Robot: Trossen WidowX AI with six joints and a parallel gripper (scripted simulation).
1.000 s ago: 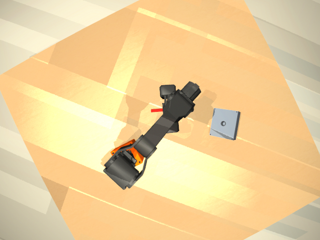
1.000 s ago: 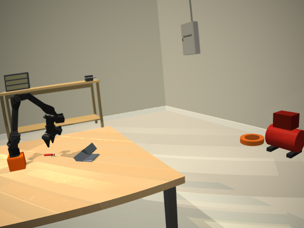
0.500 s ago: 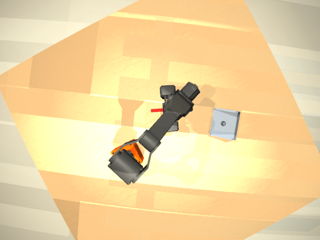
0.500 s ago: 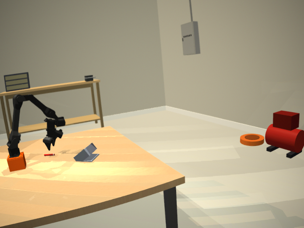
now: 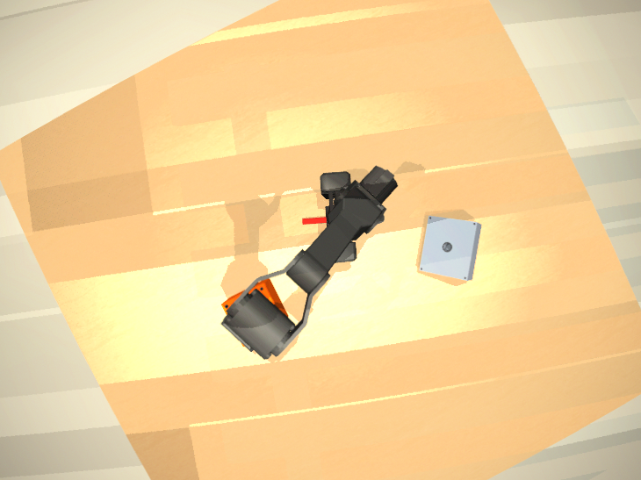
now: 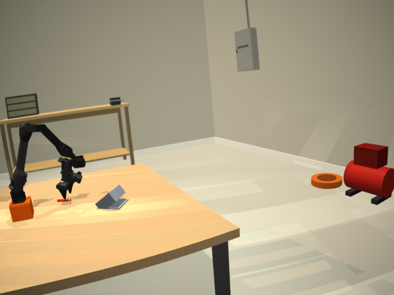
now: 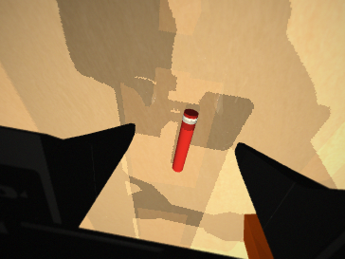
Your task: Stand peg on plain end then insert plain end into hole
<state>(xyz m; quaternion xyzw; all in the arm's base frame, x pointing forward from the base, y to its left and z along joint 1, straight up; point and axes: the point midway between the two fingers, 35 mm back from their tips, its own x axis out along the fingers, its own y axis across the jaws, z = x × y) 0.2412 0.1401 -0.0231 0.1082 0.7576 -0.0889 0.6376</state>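
Right now my gripper tip is 20 mm above the red peg and 10 mm past it. Round my gripper tip: grey sloped panel 240 mm ahead, 160 mm to the right, 10 mm above.
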